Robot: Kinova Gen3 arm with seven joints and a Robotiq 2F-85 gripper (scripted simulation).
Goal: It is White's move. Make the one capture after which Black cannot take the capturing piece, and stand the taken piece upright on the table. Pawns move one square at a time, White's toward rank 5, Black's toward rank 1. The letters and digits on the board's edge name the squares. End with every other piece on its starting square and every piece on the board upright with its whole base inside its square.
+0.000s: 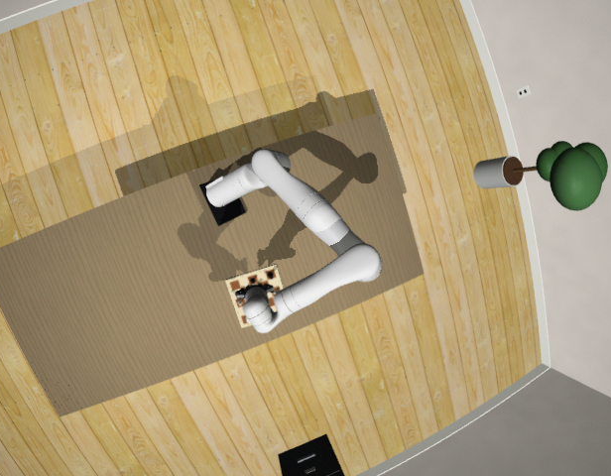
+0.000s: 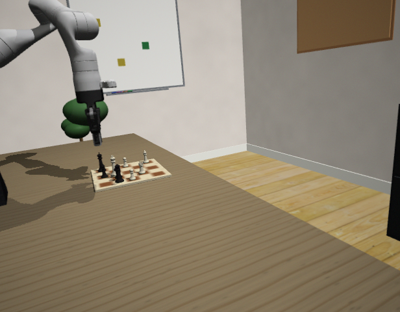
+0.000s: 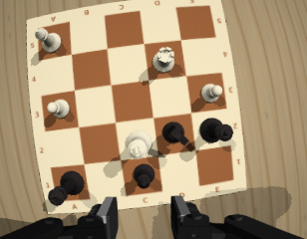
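My hand is 100 mm above the black pawn. The rest, counted from my hand: tall black piece 10 mm ahead, 80 mm to the left, 90 mm below; then tall white piece 30 mm ahead, 90 mm below; then chessboard 80 mm ahead, 10 mm to the right, 120 mm below.
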